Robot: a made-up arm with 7 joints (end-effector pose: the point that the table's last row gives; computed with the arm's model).
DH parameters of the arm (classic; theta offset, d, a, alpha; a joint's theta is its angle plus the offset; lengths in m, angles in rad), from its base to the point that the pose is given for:
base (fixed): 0 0 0.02 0
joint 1: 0 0.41 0.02 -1.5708
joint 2: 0 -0.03 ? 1.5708
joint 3: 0 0.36 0.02 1.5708
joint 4: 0 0 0.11 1.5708
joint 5: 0 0.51 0.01 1.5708
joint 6: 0 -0.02 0.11 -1.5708
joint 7: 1.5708 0 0.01 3.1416
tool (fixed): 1.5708 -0.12 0 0
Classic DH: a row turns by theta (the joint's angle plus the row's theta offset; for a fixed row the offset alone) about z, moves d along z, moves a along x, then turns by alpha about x.
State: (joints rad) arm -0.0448 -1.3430 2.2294 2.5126 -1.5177 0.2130 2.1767
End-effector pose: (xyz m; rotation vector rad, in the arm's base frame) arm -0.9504 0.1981 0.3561 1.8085 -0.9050 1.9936
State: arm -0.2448 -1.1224 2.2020 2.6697 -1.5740 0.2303 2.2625
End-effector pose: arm -0.9011 0.3203 0.6452 2.0427 -0.9715 1.5506
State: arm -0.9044 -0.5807 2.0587 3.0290 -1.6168 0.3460 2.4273
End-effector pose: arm -0.4216 0.4269 1.2262 2.2609 -1.6610 0.3270
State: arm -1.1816 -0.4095 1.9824 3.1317 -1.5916 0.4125 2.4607
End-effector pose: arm -0.2715 0.3431 1.3304 2.1745 -2.0407 -0.0620
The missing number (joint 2, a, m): -0.03
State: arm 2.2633 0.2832 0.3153 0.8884 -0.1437 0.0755 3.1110
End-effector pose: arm -0.5149 0.3653 0.3689 0.1307 0.5367 -0.4173
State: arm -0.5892 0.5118 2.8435 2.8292 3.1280 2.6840 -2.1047
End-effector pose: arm 0.3868 -0.3315 1.1471 -0.3102 0.1296 1.2499
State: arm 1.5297 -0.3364 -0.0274 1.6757 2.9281 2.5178 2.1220
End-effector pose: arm 0.0269 0.2142 1.1709 -0.5511 1.9669 1.5370
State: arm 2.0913 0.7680 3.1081 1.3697 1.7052 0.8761 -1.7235
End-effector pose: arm 0.1761 -0.2435 1.1461 -0.6066 -1.9550 0.2808
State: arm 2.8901 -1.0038 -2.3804 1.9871 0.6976 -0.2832 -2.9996
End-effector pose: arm 0.9566 0.0504 0.4638 -1.0269 -1.0718 1.6109
